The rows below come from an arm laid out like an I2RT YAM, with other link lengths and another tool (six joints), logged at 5 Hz.
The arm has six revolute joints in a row. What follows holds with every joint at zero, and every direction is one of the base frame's. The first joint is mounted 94.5 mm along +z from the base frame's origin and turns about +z. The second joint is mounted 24.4 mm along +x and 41.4 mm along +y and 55.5 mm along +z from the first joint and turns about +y. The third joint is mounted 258.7 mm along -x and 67.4 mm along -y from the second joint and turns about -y. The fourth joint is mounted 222.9 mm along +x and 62.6 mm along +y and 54.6 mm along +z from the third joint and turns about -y. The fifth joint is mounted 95.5 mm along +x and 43.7 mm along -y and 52.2 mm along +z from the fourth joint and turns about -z. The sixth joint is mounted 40.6 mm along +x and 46.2 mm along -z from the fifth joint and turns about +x. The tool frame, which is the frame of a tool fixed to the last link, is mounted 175 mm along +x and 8 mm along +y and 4 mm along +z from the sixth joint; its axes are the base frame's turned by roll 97.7, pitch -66.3 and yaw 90 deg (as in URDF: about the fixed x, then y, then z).
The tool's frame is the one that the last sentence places.
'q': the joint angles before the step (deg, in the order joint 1, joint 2, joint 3, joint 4, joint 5, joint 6). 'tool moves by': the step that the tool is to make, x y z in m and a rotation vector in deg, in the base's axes. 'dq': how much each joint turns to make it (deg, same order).
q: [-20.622 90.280 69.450 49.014 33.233 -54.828]
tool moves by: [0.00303 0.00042 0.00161 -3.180 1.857 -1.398]
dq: [0.000 1.553 0.000 3.433 -0.546 -4.591]
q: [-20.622 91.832 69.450 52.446 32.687 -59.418]
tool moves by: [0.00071 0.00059 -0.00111 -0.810 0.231 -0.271]
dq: [0.043 0.502 -0.436 1.572 -0.153 -1.049]
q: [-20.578 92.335 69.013 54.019 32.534 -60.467]
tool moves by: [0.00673 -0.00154 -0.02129 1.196 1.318 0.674]
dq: [-0.001 0.743 -2.317 0.832 -0.263 1.071]
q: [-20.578 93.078 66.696 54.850 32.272 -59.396]
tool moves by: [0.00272 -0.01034 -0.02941 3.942 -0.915 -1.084]
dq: [0.000 2.098 -1.922 1.442 2.798 3.694]
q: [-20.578 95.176 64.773 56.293 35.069 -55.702]
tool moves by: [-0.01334 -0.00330 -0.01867 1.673 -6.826 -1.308]
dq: [0.218 3.124 -4.897 11.758 3.192 3.475]
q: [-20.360 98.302 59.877 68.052 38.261 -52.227]
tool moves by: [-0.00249 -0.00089 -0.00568 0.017 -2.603 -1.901]
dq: [0.744 3.212 0.021 6.121 2.732 -0.766]
